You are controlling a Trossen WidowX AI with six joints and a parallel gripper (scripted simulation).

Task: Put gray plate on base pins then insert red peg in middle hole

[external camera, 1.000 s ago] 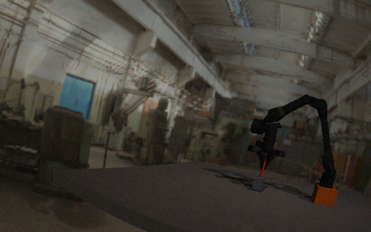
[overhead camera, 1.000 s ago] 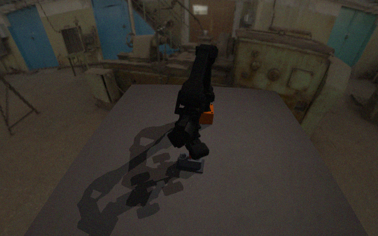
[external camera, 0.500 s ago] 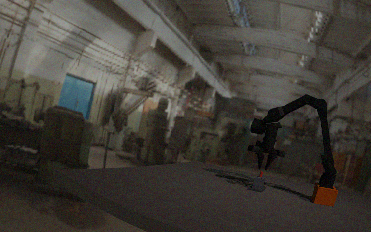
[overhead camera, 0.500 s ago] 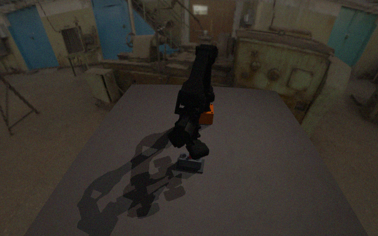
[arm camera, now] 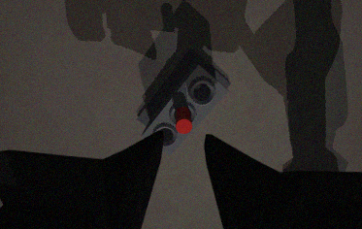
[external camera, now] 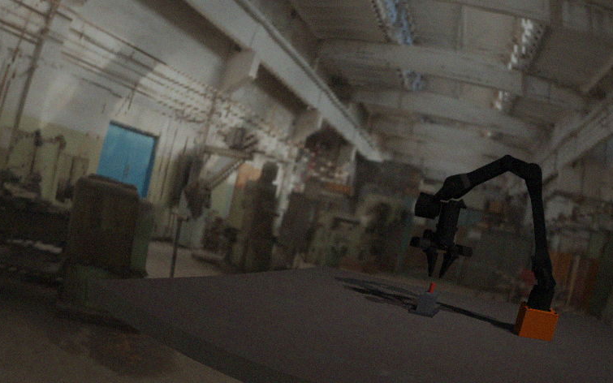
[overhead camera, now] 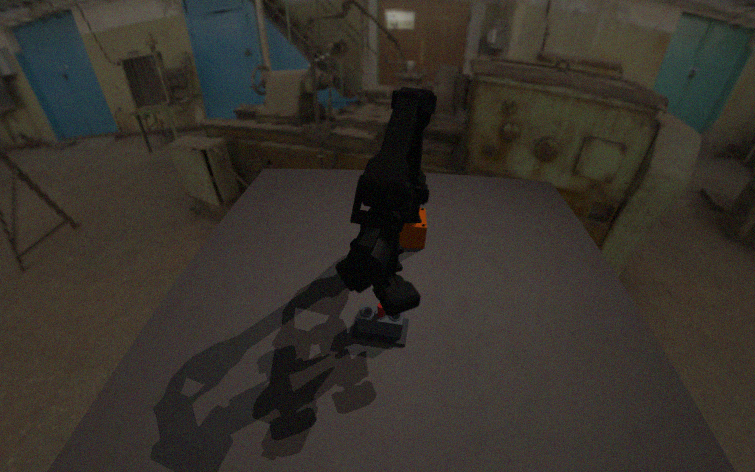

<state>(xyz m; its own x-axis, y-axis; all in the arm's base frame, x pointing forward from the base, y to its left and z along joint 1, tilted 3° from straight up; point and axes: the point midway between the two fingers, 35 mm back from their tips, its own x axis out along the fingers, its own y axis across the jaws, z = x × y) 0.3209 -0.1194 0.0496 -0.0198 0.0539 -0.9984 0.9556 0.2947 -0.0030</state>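
My gripper tip is now 60 mm above the red peg. From my gripper tip the other things lie so: flat base 100 mm below; then gray plate 60 mm below.
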